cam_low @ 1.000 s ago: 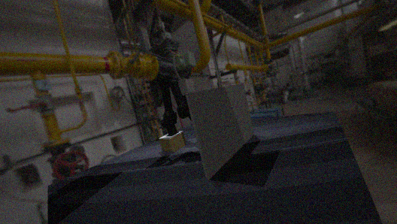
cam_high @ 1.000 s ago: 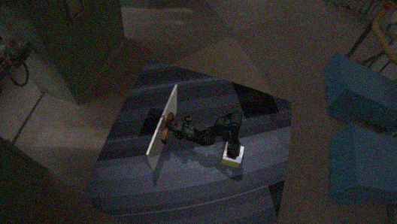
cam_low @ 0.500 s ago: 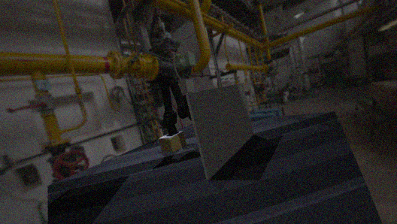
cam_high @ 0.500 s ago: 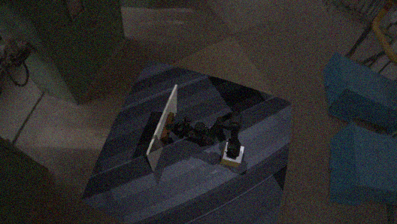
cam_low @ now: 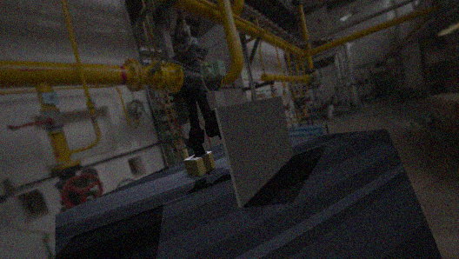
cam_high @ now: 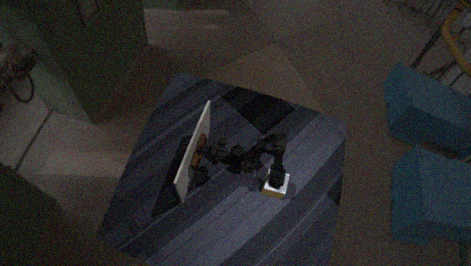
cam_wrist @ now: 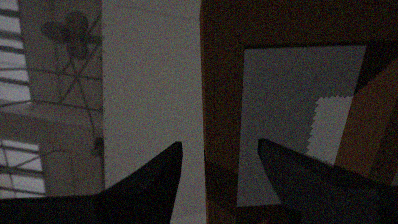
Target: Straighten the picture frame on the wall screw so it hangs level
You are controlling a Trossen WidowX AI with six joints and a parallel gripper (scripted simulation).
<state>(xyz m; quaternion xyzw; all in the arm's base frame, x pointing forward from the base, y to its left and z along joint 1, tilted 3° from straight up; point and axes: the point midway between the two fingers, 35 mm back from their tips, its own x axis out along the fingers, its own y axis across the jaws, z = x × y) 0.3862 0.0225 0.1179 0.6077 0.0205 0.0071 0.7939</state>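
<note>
Right now my gripper tip is 10 mm short of the picture frame, 10 mm to the left of it and 50 mm above it. The rest, counted from my gripper tip: wall panel: 20 mm ahead, 70 mm below.
</note>
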